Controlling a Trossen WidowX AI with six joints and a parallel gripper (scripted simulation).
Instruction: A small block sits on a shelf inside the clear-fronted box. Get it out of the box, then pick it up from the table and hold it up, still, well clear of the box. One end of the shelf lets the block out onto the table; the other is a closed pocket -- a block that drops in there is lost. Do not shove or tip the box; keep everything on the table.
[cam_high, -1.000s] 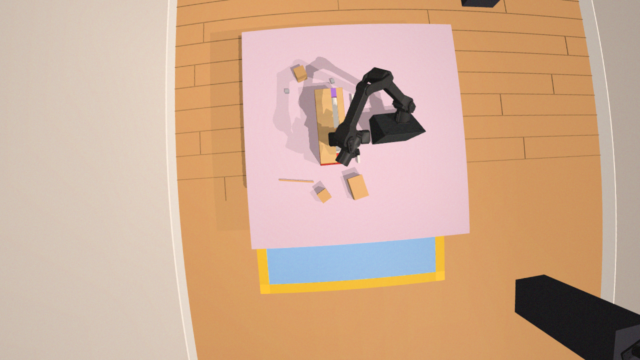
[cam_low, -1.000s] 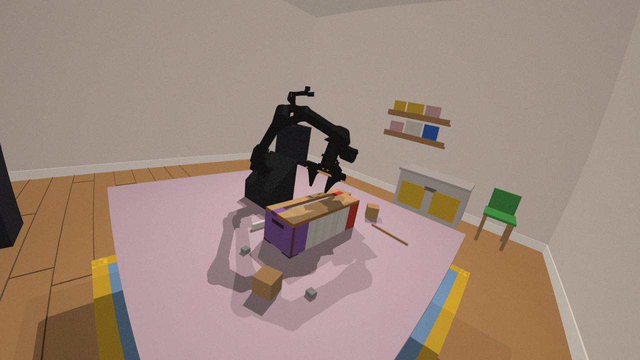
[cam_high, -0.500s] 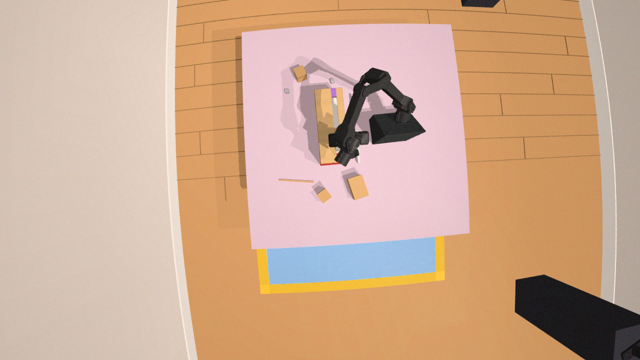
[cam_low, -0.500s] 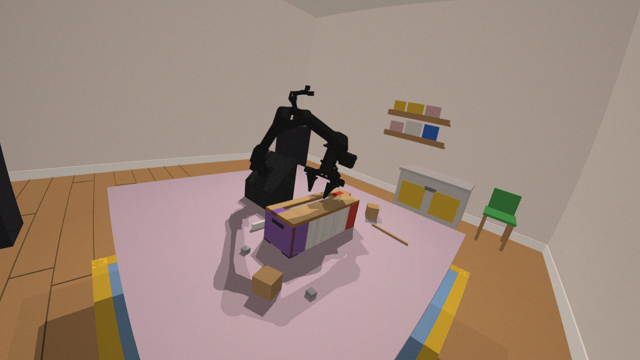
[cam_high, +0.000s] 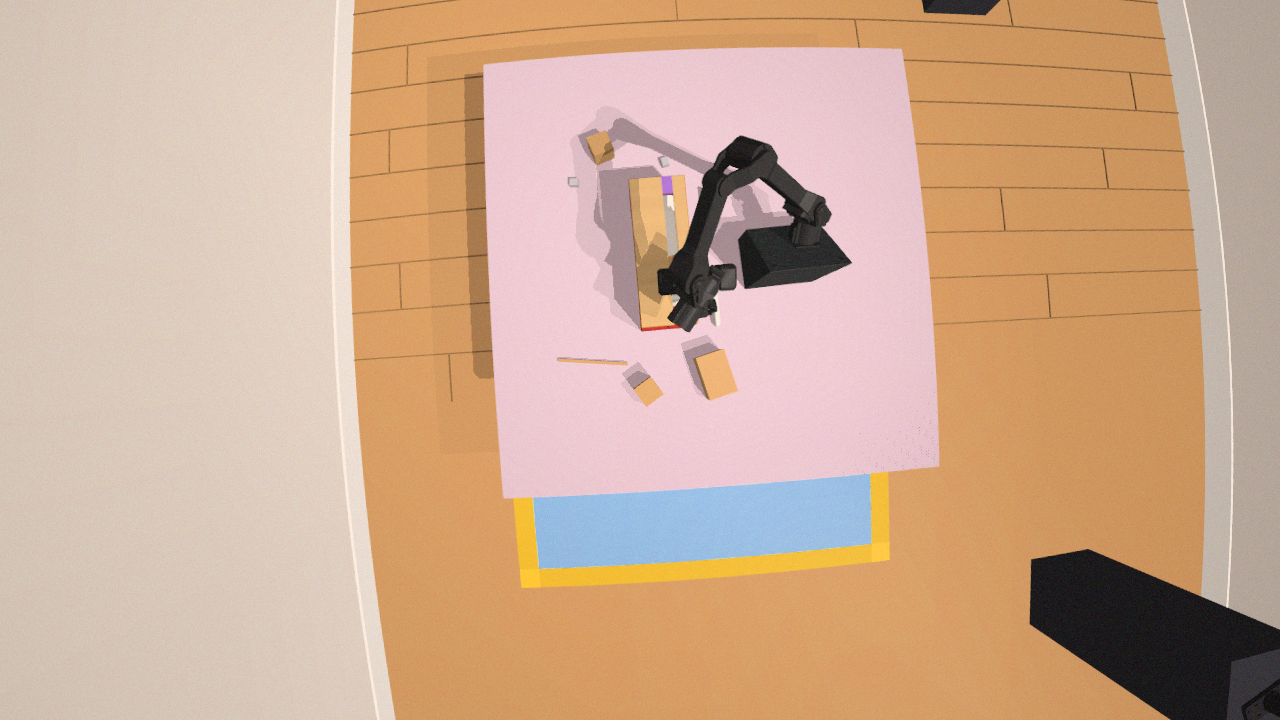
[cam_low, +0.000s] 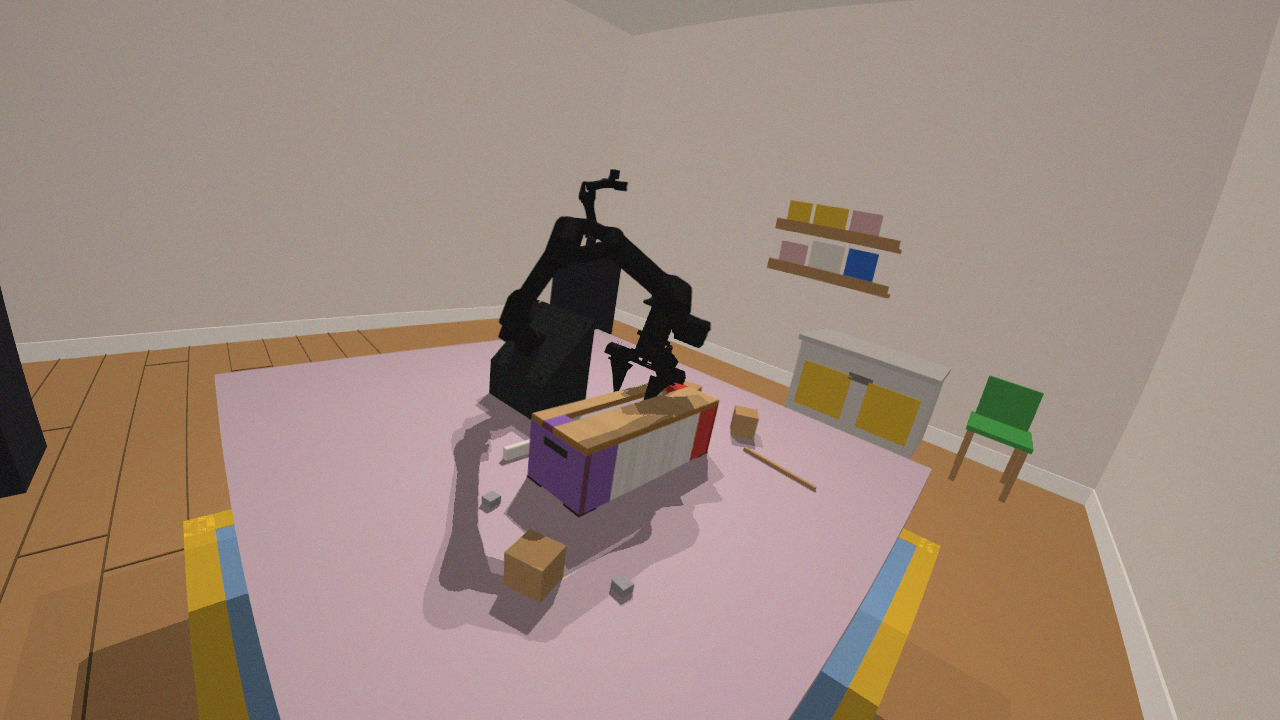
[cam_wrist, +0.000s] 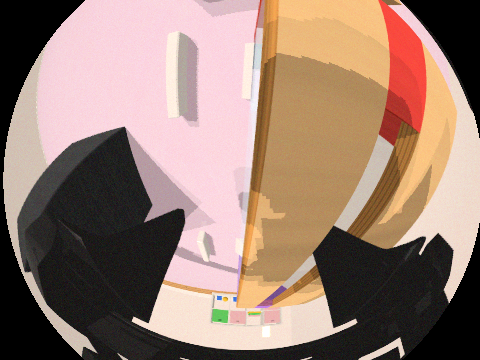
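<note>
Now: gripper tip 50 mm short of the tan block, 40 mm to the left of it and 10 mm above it. Round my gripper tip: box 60 mm to the right, 40 mm below, 30 mm ahead.
</note>
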